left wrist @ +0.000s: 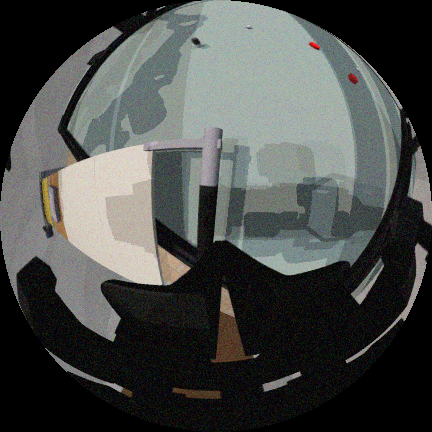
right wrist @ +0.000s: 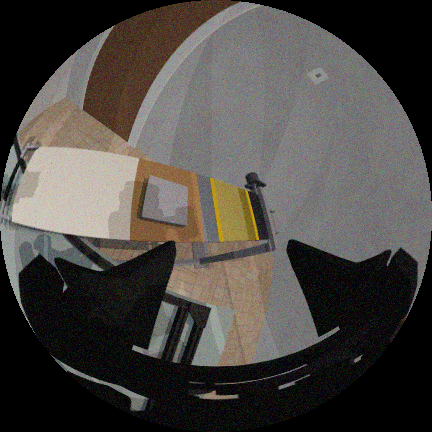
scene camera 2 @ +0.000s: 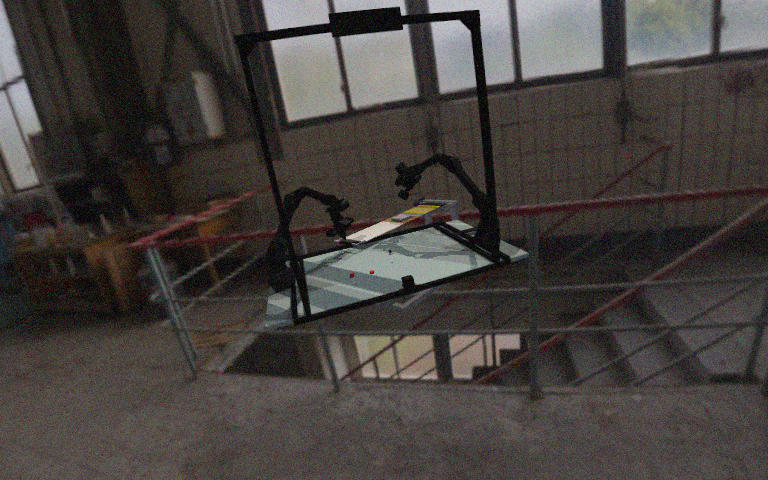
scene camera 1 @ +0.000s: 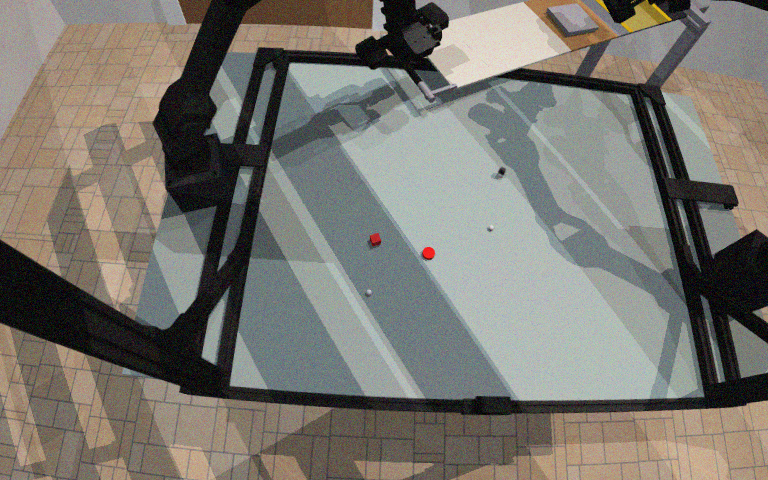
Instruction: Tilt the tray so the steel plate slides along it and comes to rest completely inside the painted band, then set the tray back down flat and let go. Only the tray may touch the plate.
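The long tray [scene camera 1: 496, 43] [scene camera 2: 373, 230] [left wrist: 100, 193] [right wrist: 72, 189] runs from the table's back edge out past it, cream at the near end and brown farther on. The grey steel plate [scene camera 1: 572, 19] [scene camera 2: 401, 217] [right wrist: 165, 200] lies on the brown part, short of the yellow painted band [right wrist: 233, 209] [scene camera 2: 422, 209]. A grey handle [scene camera 1: 429, 90] [left wrist: 211, 157] sticks out of the tray's near end. My left gripper [scene camera 1: 417, 76] [scene camera 2: 341, 229] [left wrist: 220, 245] is shut, with the handle just ahead of its fingertips. My right gripper [scene camera 2: 403, 183] [right wrist: 233, 246] is open and empty, high above the tray.
The glass table [scene camera 1: 477, 310] has a black frame [scene camera 1: 254, 190]. A red cube [scene camera 1: 375, 239], a red disc [scene camera 1: 428, 252], a small black block [scene camera 1: 501, 170] and two white balls lie on it. A post [right wrist: 254, 179] stands at the tray's far end.
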